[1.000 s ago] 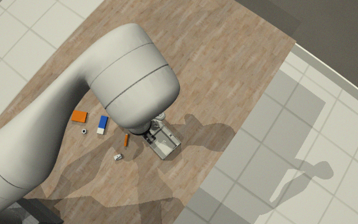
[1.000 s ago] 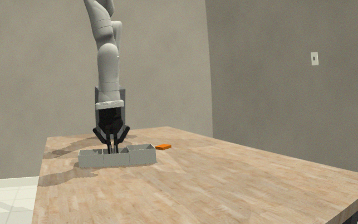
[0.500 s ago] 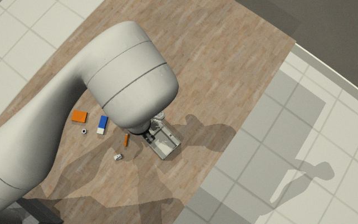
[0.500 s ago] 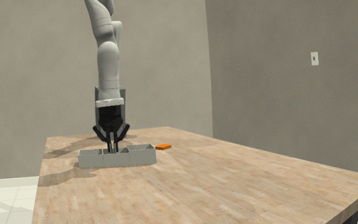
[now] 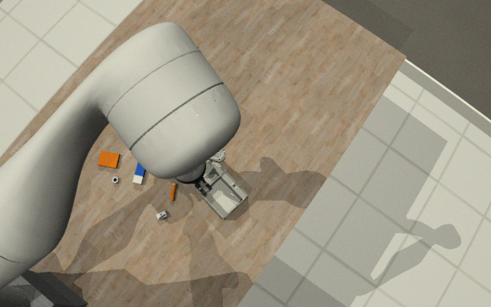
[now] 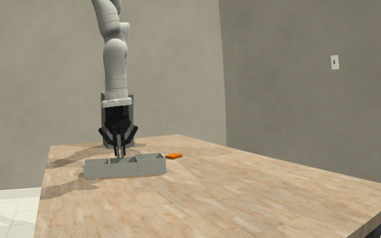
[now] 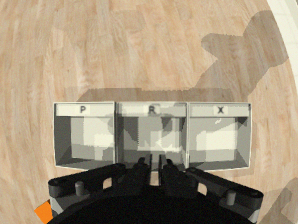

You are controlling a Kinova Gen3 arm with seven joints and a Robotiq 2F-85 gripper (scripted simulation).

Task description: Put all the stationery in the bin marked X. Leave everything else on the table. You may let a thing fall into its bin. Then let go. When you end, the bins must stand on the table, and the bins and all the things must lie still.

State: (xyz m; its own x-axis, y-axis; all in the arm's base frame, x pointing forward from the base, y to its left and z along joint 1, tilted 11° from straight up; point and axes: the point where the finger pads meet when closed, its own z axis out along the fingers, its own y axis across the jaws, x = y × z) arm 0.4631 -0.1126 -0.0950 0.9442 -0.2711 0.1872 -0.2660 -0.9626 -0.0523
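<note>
Now: hand 130 mm to the right of the blue flat thing, 70 mm past it and 50 mm above it. From my hand the other things lie so: orange stick: 60 mm below, 60 mm behind, 30 mm to the left; then flat orange block: 220 mm to the left, 80 mm behind, 60 mm below; then black ring-like part: 170 mm to the left, 120 mm behind, 60 mm below.
</note>
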